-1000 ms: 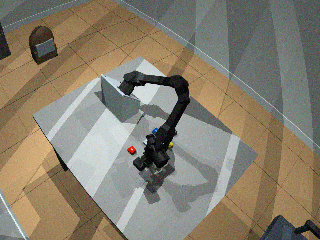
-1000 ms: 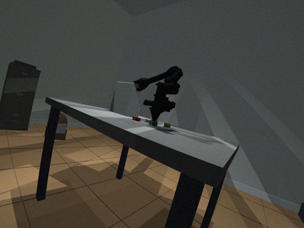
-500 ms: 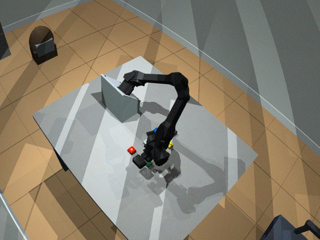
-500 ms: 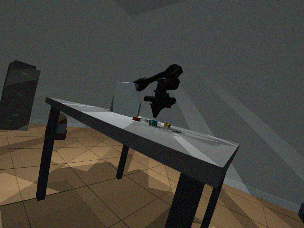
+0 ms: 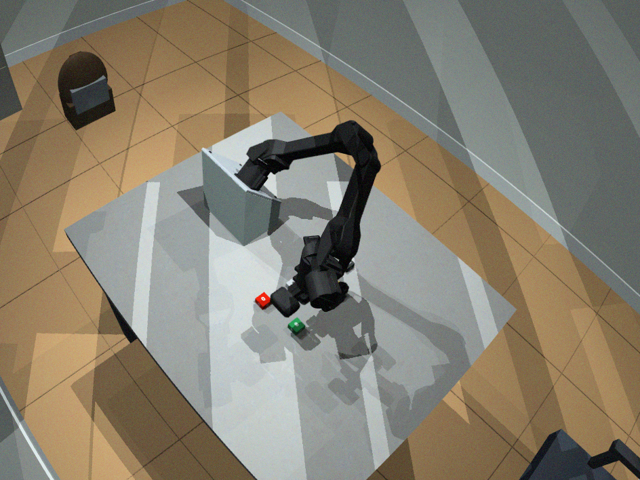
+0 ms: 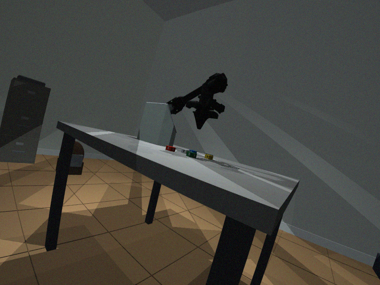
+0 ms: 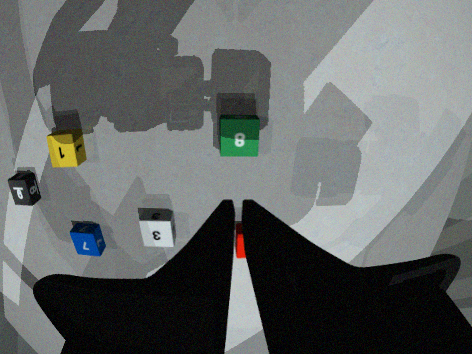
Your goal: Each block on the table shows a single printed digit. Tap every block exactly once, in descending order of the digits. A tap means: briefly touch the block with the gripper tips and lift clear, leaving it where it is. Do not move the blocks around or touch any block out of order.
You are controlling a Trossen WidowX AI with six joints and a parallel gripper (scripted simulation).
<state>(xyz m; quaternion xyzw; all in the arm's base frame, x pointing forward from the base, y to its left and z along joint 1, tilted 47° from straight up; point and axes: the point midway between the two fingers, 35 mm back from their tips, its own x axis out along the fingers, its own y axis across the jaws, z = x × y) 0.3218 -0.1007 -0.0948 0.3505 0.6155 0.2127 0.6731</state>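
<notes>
My gripper tip is now 9 cm past the blue block, 17 cm to the right of it and 12 cm above it. From my gripper tip the other things lie so: green block (1 cm to the right, 12 cm below); then white block (8 cm behind, 8 cm to the left, 12 cm below); then red block (11 cm behind, 1 cm to the right, 12 cm below).
</notes>
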